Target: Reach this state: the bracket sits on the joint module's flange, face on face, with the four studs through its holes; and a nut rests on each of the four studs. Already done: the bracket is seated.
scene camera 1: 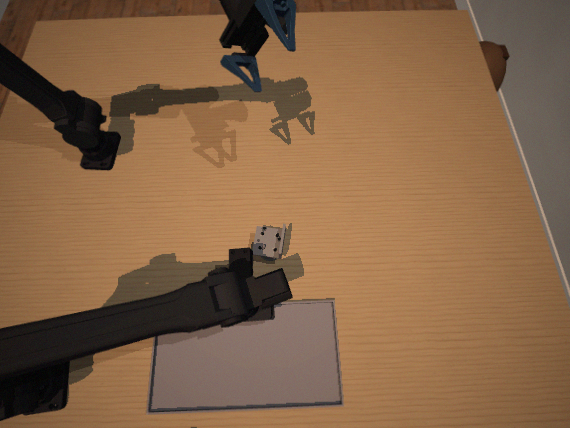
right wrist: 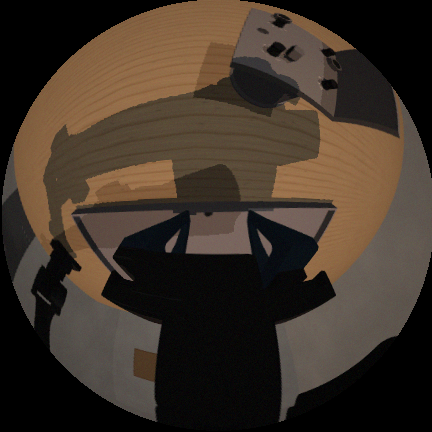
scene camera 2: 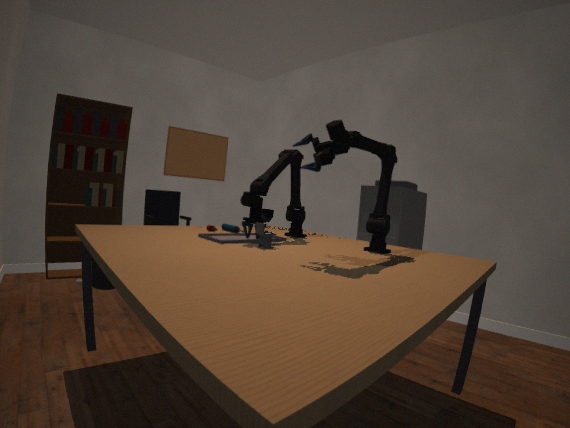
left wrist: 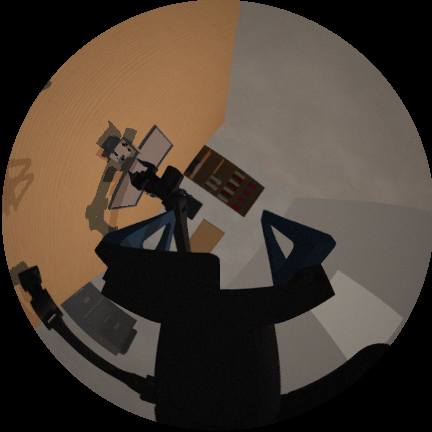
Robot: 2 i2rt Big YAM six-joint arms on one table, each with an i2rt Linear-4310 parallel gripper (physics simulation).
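Frame: origin at the left arm's base, x left, y back, z up, level; centimetres.
Seen in the pictures: left gripper, fingertip midpoint: (scene camera 1: 274, 72) (scene camera 2: 296, 156) (left wrist: 217, 214); right gripper, fingertip midpoint: (right wrist: 218, 214) (scene camera 2: 252, 238) (left wrist: 132, 164); left arm's base, link origin: (scene camera 1: 102, 151) (scene camera 2: 377, 251); right arm's base, link origin: (scene camera 1: 49, 381) (right wrist: 65, 254) (scene camera 2: 295, 236).
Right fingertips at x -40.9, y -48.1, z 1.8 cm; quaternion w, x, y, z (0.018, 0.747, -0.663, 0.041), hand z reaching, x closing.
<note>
Pixels of each thing's middle, then the offset from my right fingertips to it. Level surfaces: height alone.
- grey bracket, body centre: (scene camera 1: 268, 239) (left wrist: 124, 153) (scene camera 2: 266, 229) dx +14.4, dy -2.7, dz +6.4 cm
- grey mat, surface height: dz -1.4 cm
- small dark nut, body centre: (right wrist: 207, 211) dx -0.5, dy +1.0, dz -1.2 cm
The grey bracket (scene camera 1: 269, 241) sits on the dark round joint module at mid-table, with studs and some dark nuts on its face; it also shows in the right wrist view (right wrist: 285, 56) and the left wrist view (left wrist: 120, 151). My right gripper (right wrist: 218, 214) is part open and empty, low over the far edge of the grey mat (scene camera 1: 246, 354). A small dark nut (right wrist: 208, 214) lies on that edge just beyond the fingertips. In scene camera 1 the right arm hides its own fingers. My left gripper (scene camera 1: 257, 46) is wide open and empty, high above the far side of the table.
A black arm base (scene camera 1: 96, 154) stands at the far left of the table. A brown object (scene camera 1: 495, 62) sits past the right table edge. In scene camera 2, red (scene camera 2: 211, 228) and blue (scene camera 2: 230, 228) items lie behind the mat.
</note>
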